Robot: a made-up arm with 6 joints. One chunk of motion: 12 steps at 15 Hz.
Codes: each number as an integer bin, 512 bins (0 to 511) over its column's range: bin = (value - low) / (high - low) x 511, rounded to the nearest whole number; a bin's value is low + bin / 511 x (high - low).
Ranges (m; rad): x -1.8..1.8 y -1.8..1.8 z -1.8..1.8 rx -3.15..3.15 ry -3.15..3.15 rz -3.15..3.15
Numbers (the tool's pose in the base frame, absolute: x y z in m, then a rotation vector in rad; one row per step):
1: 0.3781 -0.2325 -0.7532 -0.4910 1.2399 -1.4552
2: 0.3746 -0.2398 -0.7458 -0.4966 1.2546 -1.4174
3: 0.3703 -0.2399 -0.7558 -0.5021 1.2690 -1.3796
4: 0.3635 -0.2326 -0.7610 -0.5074 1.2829 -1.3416
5: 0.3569 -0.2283 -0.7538 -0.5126 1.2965 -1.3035
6: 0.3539 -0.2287 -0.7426 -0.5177 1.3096 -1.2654
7: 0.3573 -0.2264 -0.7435 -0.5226 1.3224 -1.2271
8: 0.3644 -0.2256 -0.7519 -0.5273 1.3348 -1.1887
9: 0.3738 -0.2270 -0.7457 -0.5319 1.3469 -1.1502
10: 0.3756 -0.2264 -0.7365 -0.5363 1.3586 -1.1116
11: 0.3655 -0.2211 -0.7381 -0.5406 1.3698 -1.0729
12: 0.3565 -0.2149 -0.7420 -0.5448 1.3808 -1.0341
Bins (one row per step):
1: 309 222 149 216 356 137
2: 309 221 150 215 357 141
3: 308 221 148 215 358 144
4: 307 222 147 214 360 147
5: 306 223 149 214 361 150
6: 306 223 150 214 362 153
7: 306 223 150 213 363 156
8: 307 223 149 213 364 159
9: 309 223 150 212 365 162
10: 309 223 151 212 366 165
11: 307 224 151 212 367 168
12: 306 225 150 211 367 172

